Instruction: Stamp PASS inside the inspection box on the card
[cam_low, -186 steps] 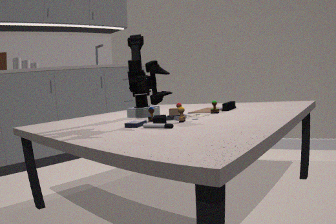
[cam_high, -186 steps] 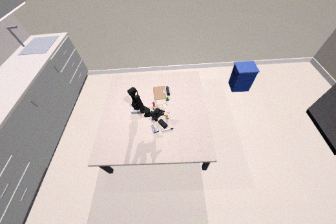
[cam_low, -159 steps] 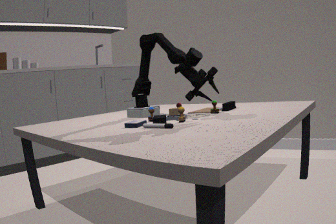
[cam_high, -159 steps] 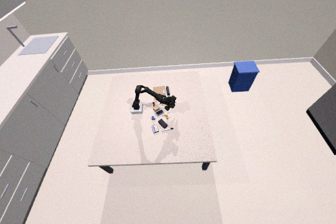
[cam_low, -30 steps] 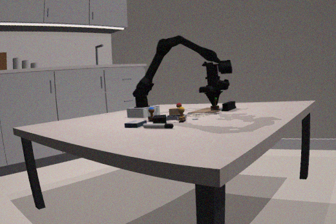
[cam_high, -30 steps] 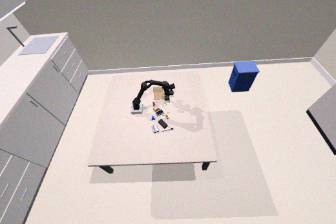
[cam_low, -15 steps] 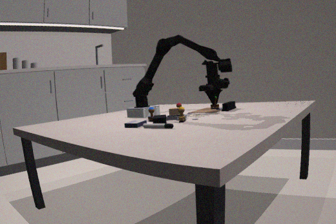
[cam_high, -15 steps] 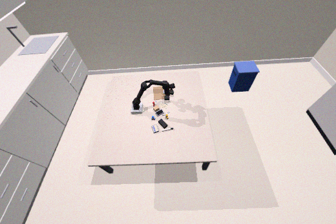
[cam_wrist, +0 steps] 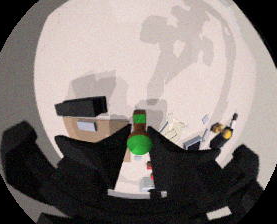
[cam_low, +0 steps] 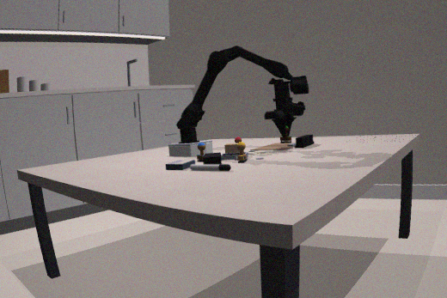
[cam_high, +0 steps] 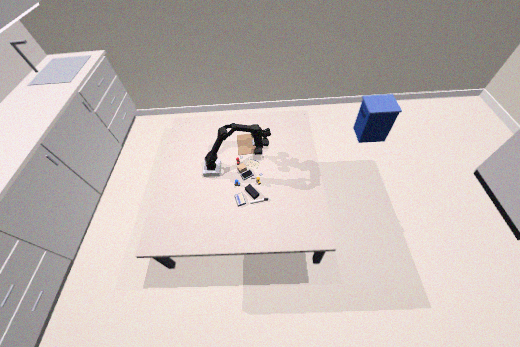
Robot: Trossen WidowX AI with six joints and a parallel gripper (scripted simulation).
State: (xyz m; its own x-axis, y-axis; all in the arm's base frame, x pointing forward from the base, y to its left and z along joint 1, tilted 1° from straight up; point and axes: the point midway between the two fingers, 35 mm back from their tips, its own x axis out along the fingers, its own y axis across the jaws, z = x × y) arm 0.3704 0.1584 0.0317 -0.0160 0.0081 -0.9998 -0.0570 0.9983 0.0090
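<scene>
Right now the ink pad is 9 cm behind my gripper tip, 20 cm to the right of it and 5 cm below it. Round my gripper tip: pale card: 5 cm behind, 9 cm to the right, 6 cm below; black block: 14 cm to the left, 4 cm below; green-knobbed stamp: right at my gripper tip.
</scene>
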